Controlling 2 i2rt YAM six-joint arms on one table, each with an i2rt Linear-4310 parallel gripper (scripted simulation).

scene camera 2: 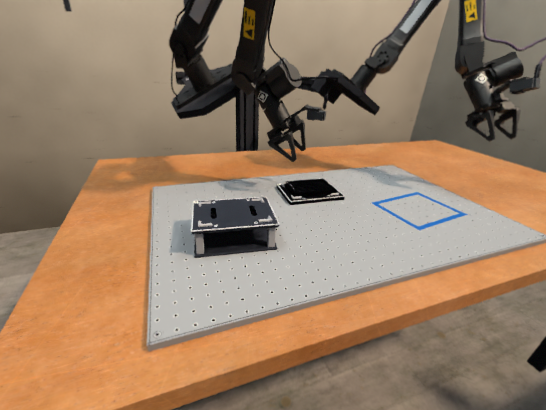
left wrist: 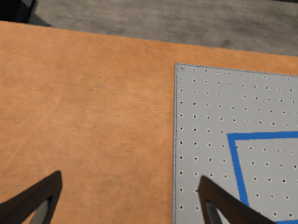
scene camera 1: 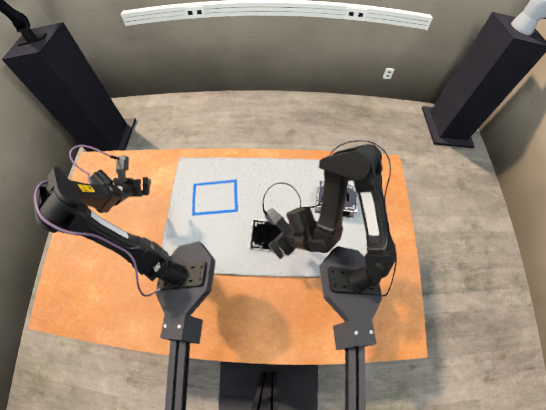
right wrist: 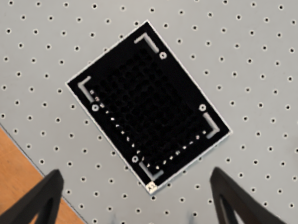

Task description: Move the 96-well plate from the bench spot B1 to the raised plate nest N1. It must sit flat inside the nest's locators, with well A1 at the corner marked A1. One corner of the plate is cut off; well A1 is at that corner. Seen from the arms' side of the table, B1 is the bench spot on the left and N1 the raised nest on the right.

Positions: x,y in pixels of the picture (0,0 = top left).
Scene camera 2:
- my left gripper: 503,139
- my right gripper: 299,155
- black 96-well plate: 312,187
